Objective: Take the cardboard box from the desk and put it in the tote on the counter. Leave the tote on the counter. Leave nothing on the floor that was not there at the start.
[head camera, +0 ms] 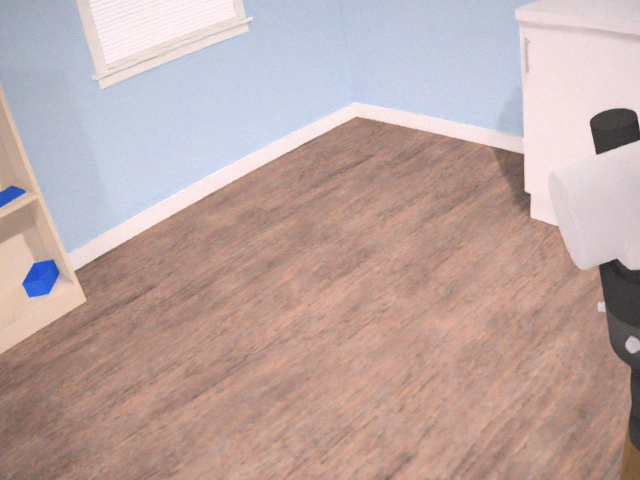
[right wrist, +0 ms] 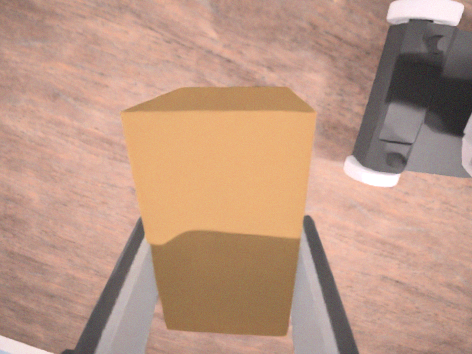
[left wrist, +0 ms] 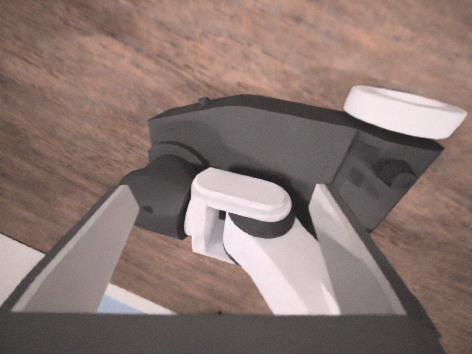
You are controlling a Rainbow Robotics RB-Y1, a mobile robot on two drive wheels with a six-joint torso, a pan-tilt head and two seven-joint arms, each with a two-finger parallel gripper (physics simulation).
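Pixels of known places: left gripper, fingertip midpoint: (left wrist: pixel 222 196); right gripper, fingertip midpoint: (right wrist: pixel 228 225); robot's base, link origin: (right wrist: pixel 382 96).
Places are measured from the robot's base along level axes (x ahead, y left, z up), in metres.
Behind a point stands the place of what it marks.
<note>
The cardboard box (right wrist: pixel 222 175) {x 0.498, y -0.053, z 0.952 m} (head camera: pixel 630 459) {x 0.467, y 0.014, z 0.931 m} is orange-brown. In the right wrist view it stands between the fingers of my right gripper (right wrist: pixel 225 225) {x 0.496, y -0.018, z 0.929 m}, which is shut on it and holds it above the wooden floor. In the head camera a corner of the box shows at the bottom right edge, below my right arm. My left gripper (left wrist: pixel 222 196) {x -0.265, y 0.265, z 0.500 m} is open, with nothing between its fingertips; the robot's own dark base and white body parts show beyond it. The tote does not show in these views. Part of a white counter (head camera: pixel 584 15) {x 2.199, y 0.322, z 0.910 m} shows at the upper right of the head camera.
A light wooden shelf unit (head camera: pixel 62 258) {x 1.176, y 2.169, z 0.230 m} stands at the left edge of the head camera, with a blue bin (head camera: pixel 41 279) {x 1.132, y 2.373, z 0.101 m} and a flat blue thing (head camera: pixel 10 195) {x 1.118, y 2.276, z 0.557 m} on it. Blue walls with white baseboards meet at the back corner. A window (head camera: pixel 165 31) {x 2.147, y 2.214, z 0.903 m} is at the upper left.
</note>
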